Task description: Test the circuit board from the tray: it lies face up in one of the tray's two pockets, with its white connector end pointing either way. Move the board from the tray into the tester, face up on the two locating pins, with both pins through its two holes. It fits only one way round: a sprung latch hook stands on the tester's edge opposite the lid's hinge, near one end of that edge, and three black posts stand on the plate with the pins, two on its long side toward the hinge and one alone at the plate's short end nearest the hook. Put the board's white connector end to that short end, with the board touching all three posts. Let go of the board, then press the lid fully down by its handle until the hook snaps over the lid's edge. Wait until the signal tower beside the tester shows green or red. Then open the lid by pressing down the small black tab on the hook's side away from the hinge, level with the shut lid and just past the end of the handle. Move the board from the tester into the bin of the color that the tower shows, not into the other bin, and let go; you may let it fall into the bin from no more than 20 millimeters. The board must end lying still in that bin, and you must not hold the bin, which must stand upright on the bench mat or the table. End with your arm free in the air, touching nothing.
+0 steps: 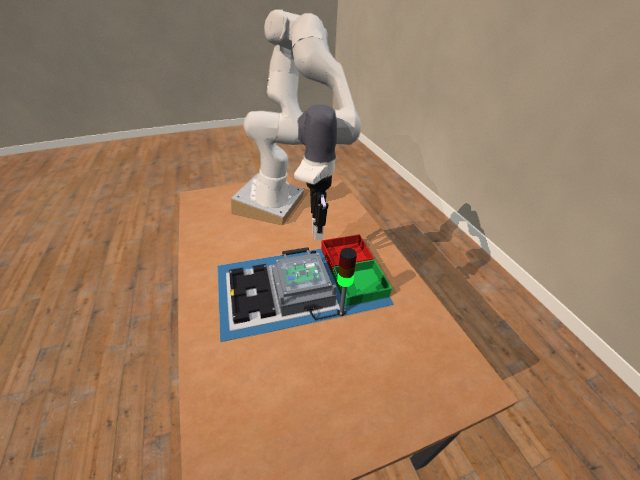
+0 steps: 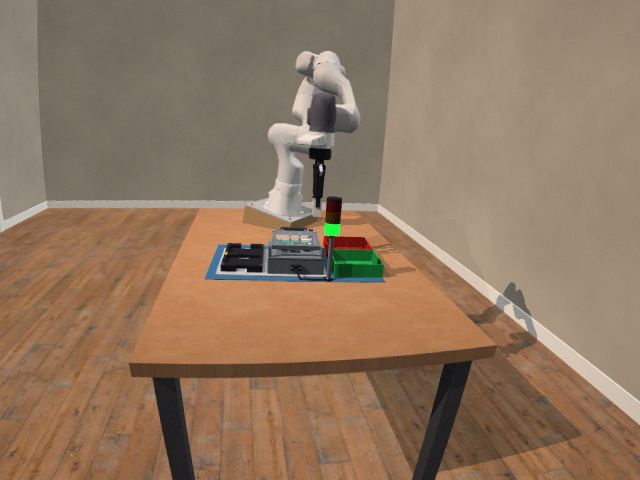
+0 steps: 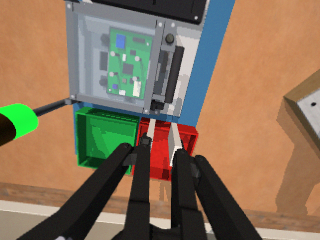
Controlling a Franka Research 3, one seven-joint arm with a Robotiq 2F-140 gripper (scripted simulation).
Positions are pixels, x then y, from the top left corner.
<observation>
my gripper: image 1; image 2; image 3 161, 128
green bin: image 1 369, 283; image 2; image 3
same spot on green bin: (image 2: 354, 263) = (image 3: 125, 142)
same spot on my gripper: (image 1: 319, 211) = (image 2: 317, 177)
</observation>
